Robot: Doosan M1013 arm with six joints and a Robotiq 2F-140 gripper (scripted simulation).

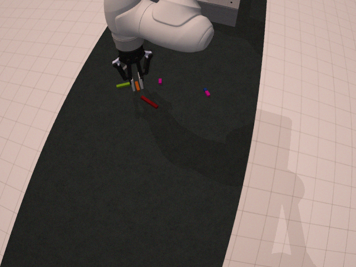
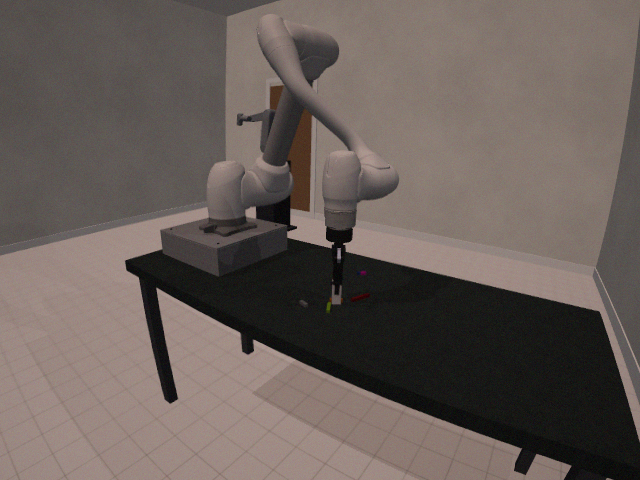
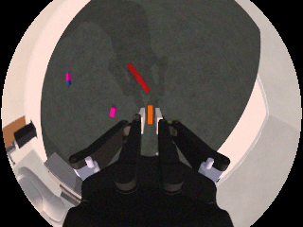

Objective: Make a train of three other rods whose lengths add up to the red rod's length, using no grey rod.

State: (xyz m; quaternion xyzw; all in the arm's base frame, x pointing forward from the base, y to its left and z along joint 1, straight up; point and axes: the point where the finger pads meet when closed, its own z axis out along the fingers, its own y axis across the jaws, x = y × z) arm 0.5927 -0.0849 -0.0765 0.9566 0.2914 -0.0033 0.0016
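Now: the orange rod 3 cm below my hand. Also, from my hand: red rod: 6 cm to the left, 5 cm ahead, 3 cm below; lime rod: 5 cm to the right, 3 cm below, 1 cm ahead; grey rod: 8 cm to the right, 6 cm behind, 3 cm below.
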